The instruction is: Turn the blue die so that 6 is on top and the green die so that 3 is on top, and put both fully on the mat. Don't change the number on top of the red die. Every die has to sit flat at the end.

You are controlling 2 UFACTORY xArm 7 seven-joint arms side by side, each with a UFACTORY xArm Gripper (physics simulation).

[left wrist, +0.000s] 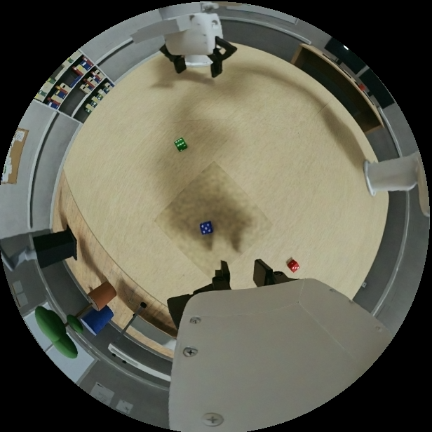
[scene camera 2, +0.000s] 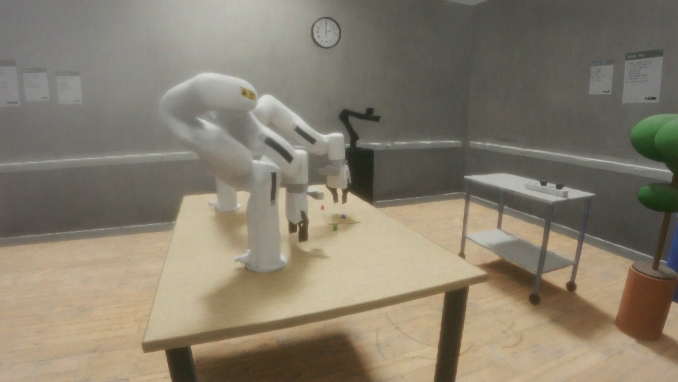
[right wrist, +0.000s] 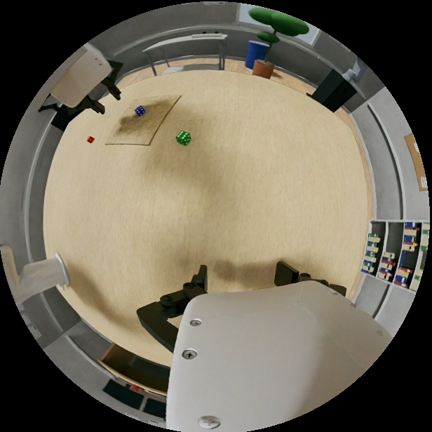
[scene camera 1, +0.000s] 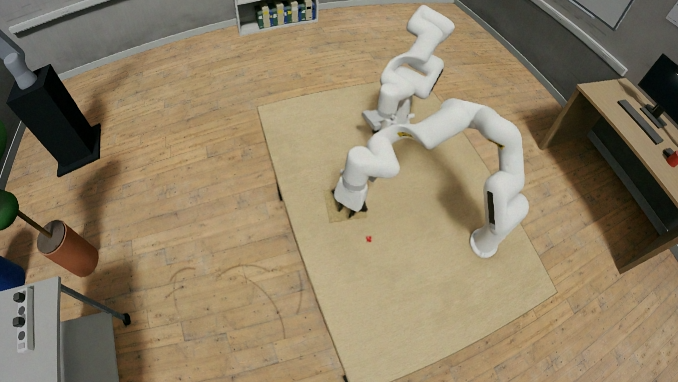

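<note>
The blue die [scene camera 2: 343, 216] [left wrist: 206, 228] [right wrist: 140, 110] sits on the mat [scene camera 1: 331, 212] [left wrist: 172, 220] [right wrist: 141, 136]; its top looks like 5. The green die [scene camera 2: 335, 227] [left wrist: 180, 144] [right wrist: 183, 137] lies on the table off the mat; its top looks like 6. The red die [scene camera 1: 369, 239] [scene camera 2: 322, 207] [left wrist: 293, 265] [right wrist: 90, 139] lies off the mat; its number is too small to read surely. My left gripper [scene camera 1: 352, 212] [scene camera 2: 340, 200] [left wrist: 239, 270] [right wrist: 111, 103] is open, pointing down above the mat. My right gripper [scene camera 2: 298, 237] [left wrist: 197, 72] [right wrist: 242, 275] is open above the table, away from the dice.
The table [scene camera 1: 425, 310] [scene camera 2: 350, 280] carries both arms. In scene camera 1, the left arm [scene camera 1: 455, 122] reaches across the table and hides the green die and right gripper. The left arm's base [scene camera 1: 484, 243] [left wrist: 390, 175] stands far from the mat.
</note>
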